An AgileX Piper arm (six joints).
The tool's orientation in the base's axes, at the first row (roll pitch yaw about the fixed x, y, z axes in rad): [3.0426, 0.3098, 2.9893]
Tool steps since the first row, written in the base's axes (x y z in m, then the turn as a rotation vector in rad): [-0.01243, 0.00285, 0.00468, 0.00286, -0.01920, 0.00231]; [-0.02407, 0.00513, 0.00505, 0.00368, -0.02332, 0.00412]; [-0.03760, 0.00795, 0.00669, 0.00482, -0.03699, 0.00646]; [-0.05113, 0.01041, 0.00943, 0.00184, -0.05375, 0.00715]
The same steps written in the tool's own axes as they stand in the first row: [0.01069, 0.00175, -0.00820, -0.00617, -0.01841, -0.00228]; [0.02186, 0.00263, -0.01210, -0.00809, -0.02221, -0.00395]; [0.03450, 0.00393, -0.01777, -0.01185, -0.03536, -0.00652]; [0.04676, 0.00498, -0.02450, -0.01168, -0.05222, -0.00897]
